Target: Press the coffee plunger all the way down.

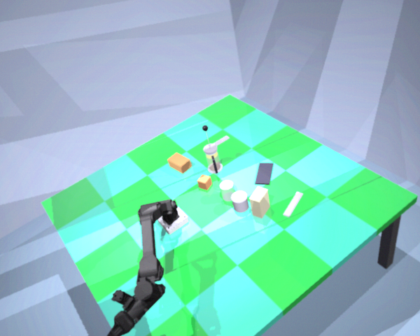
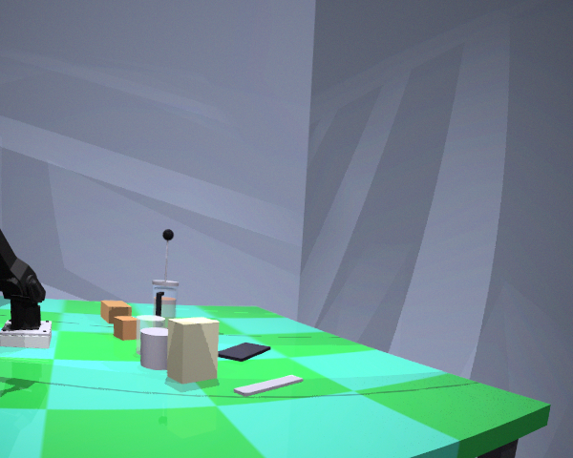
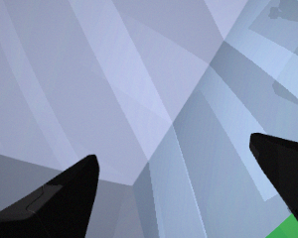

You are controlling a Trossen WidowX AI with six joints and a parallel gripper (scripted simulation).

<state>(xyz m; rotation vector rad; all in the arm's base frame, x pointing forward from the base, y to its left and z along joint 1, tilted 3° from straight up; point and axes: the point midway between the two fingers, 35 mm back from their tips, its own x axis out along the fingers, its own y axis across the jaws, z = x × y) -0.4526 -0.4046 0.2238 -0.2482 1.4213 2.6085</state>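
Right now my gripper tip is 860 mm short of the coffee press, 510 mm to the right of it and 90 mm above it. Round my gripper tip: small brown cube: 750 mm ahead, 470 mm to the left, 200 mm below; then tall cream box: 800 mm ahead, 140 mm to the left, 170 mm below; then grey cylinder: 760 mm ahead, 230 mm to the left, 190 mm below.
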